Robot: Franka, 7 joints.
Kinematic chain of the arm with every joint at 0, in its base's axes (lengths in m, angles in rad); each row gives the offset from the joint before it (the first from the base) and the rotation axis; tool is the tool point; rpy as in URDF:
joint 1: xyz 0 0 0.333 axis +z
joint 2: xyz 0 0 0 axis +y
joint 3: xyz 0 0 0.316 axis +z
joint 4: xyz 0.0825 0 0 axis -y
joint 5: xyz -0.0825 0 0.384 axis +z
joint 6: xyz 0 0 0 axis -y
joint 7: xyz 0.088 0 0 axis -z
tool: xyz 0 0 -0.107 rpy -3.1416 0 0
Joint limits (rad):
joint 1: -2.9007..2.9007
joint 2: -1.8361..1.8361
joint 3: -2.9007..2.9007
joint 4: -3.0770..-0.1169
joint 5: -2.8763..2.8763
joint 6: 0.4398..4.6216
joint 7: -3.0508..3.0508
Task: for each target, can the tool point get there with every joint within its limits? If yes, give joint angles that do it. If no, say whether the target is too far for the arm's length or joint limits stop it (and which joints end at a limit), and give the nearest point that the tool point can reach.
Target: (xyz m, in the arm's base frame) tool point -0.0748 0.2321 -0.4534
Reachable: no: joint limits stop it (at a limit: joint 2) | nearest point -0.0766 0.2377 -0.3597 | short by 0.094 m
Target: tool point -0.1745 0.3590 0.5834
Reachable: yes | joints -2.3965 0.9802 -2.0961 -2.6440 0.3352 3.7405 -0.0008
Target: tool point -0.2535 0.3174 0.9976
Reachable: yes | joints -1.3181 -0.6104 -1.9083 -0.3600 1.7813 1.2202 0.9589
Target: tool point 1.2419 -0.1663 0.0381
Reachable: no: too far | nearest point 0.8277 -0.1108 0.1365 | short by 0.429 m
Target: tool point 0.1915 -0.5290 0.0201
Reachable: yes | joints -0.4832 1.4601 -0.6230 -1.4270 2.2595 3.6607 0.2095
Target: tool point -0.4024 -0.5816 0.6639
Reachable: yes | joints 0.4090 -1.3237 -1.4213 -0.9242 1.6238 1.4532 2.3189
